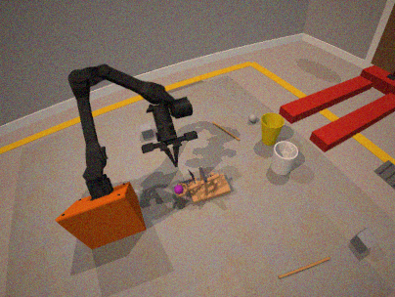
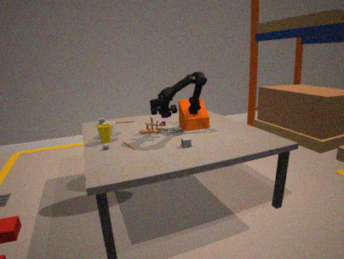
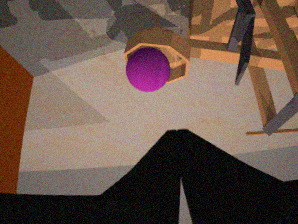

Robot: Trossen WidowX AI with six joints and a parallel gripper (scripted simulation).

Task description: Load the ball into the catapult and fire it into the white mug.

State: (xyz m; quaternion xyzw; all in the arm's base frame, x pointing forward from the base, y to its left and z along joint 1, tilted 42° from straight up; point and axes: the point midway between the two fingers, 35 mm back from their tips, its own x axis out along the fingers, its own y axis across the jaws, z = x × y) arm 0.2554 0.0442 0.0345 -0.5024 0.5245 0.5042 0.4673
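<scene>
Right now my gripper tip is 70 mm above the purple ball, 40 mm to the left of it and 10 mm past it. Round my gripper tip: wooden catapult: 80 mm below, 50 mm ahead, 20 mm to the right; white mug: 400 mm ahead, 100 mm below, 60 mm to the right; yellow cup: 430 mm ahead, 100 mm below, 90 mm to the left.
</scene>
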